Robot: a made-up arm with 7 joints.
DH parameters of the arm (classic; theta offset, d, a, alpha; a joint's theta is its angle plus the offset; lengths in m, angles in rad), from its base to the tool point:
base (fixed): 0 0 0 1.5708
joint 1: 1.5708 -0.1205 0 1.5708
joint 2: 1.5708 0 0 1.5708
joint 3: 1.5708 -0.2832 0 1.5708
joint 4: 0 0 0 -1.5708
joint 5: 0 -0.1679 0 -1.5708
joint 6: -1.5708 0 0 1.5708
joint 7: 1.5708 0 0 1.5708
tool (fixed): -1.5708 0 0 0
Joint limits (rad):
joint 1: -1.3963..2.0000
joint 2: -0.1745..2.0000
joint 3: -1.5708..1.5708
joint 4: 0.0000..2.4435
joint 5: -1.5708..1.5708
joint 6: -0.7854..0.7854
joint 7: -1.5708..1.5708
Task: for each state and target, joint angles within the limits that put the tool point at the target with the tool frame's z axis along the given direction. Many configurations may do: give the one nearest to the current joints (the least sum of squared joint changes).
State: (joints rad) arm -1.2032 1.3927 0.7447 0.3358 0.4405 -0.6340 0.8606
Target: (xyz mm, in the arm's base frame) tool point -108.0 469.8 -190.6 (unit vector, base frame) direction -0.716 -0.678 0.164
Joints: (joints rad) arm -0.8814 0.7886 0.9112 0.8660 0.6472 -0.4608 0.2912
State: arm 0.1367 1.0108 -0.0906 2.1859 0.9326 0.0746 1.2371
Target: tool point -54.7 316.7 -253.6 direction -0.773 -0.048 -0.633
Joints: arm -0.6848 0.2994 0.7908 1.5981 1.5708 -0.2303 1.1448
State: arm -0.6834 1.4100 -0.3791 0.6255 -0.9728 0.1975 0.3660
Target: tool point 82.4 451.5 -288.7 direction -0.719 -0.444 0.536
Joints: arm 0.1317 0.8776 -0.3703 0.2834 -0.9762 -0.2236 -0.3986
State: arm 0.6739 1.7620 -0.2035 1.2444 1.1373 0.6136 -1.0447
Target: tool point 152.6 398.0 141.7 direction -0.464 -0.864 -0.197
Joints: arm 0.1045 2.0000 -0.0109 1.4445 1.3033 0.6189 -0.7658
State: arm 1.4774 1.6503 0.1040 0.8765 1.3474 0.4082 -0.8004
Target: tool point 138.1 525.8 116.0 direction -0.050 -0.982 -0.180
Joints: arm 1.9218 1.1914 -0.1198 0.3775 1.0839 -0.1433 -0.3499
